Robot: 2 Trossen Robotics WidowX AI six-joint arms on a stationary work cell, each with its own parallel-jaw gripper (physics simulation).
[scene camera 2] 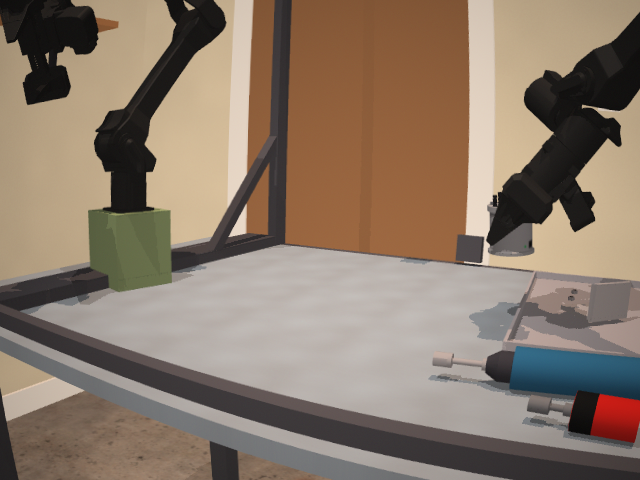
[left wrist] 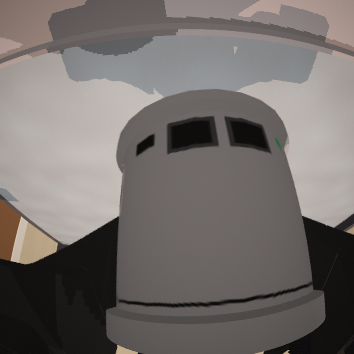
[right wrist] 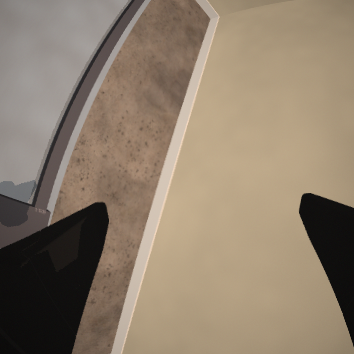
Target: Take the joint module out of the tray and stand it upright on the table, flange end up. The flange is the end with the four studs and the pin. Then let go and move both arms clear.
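Frame: origin at the left arm's base, x ahead, y left, z up, level; metres.
Where they show: left gripper, fingertip midpoint: (scene camera 2: pixel 492 239) (left wrist: pixel 201 216); right gripper, fingertip midpoint: (scene camera 2: pixel 20 73) (right wrist: pixel 208 208); right arm's base, link origin: (scene camera 2: pixel 128 210).
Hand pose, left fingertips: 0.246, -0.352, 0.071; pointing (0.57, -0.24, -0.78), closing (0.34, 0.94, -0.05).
After its pixels a point has its place, as x, y, z.
The grey cylindrical joint module (scene camera 2: pixel 510 235) @[0.230, -0.315, 0.082] (left wrist: pixel 212 200) @[0.195, -0.336, 0.089] is in the air near the tray's left edge in the scene view, nearly upright. Dark studs show at its top; its windowed end points down, apart from the table (scene camera 2: pixel 320 320) @[0.461, -0.316, -0.034] (left wrist: pixel 50 140) @[0.257, -0.514, -0.034]. My left gripper (scene camera 2: pixel 498 235) @[0.246, -0.352, 0.071] (left wrist: pixel 201 216) @[0.246, -0.352, 0.071] is shut on the module's sides, reaching in at a slant; its far finger is hidden in the scene view. My right gripper (scene camera 2: pixel 46 85) (right wrist: pixel 208 208) @[0.819, -0.196, 0.274] is open and empty, high at the left of the scene view. The tray (scene camera 2: pixel 532 345) @[0.219, -0.196, -0.020] is at the right.
A light upright plate (scene camera 2: pixel 610 301) @[0.079, -0.312, 0.001] stands in the tray. A blue tool (scene camera 2: pixel 573 370) @[0.209, -0.080, -0.004] and a red and black tool (scene camera 2: pixel 615 417) @[0.199, 0.007, -0.010] lie in front of the tray. A dark square (scene camera 2: pixel 469 248) @[0.221, -0.714, -0.001] shows at the back edge. A green block (scene camera 2: pixel 139 250) @[0.747, -0.414, 0.024] stands at the left, near the frame post (scene camera 2: pixel 279 118) @[0.615, -0.856, 0.240].
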